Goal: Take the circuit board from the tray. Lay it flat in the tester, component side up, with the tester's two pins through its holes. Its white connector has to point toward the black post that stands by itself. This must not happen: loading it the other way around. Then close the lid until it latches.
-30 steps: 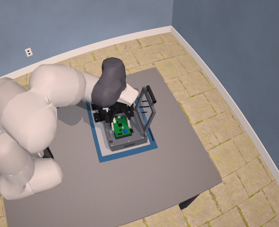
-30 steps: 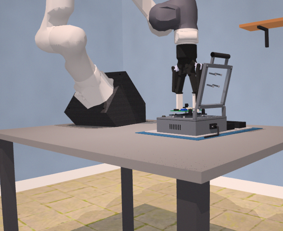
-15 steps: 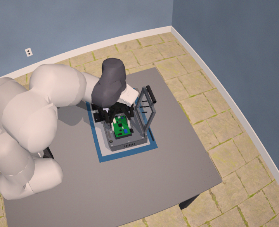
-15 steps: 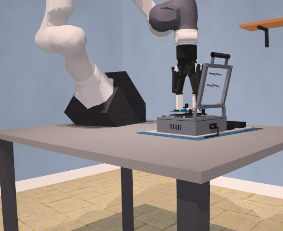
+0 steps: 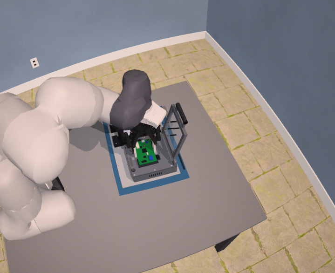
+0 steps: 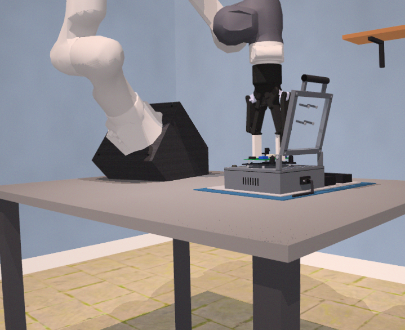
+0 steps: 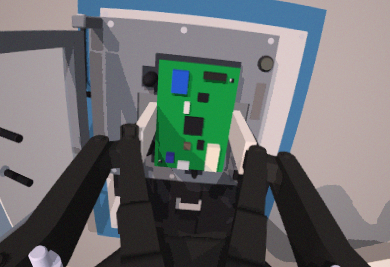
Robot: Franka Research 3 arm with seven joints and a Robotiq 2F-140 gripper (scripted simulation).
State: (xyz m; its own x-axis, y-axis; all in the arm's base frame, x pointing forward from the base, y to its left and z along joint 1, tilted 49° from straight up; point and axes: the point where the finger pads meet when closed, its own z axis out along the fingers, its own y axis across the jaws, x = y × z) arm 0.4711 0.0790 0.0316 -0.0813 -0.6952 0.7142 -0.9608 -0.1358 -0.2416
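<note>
Right now my hand is 20 mm above the green circuit board. Also, from my hand: black nest: 10 mm ahead, 10 mm to the left, 30 mm below; tester lid: 120 mm ahead, 10 mm to the right, 80 mm above.
</note>
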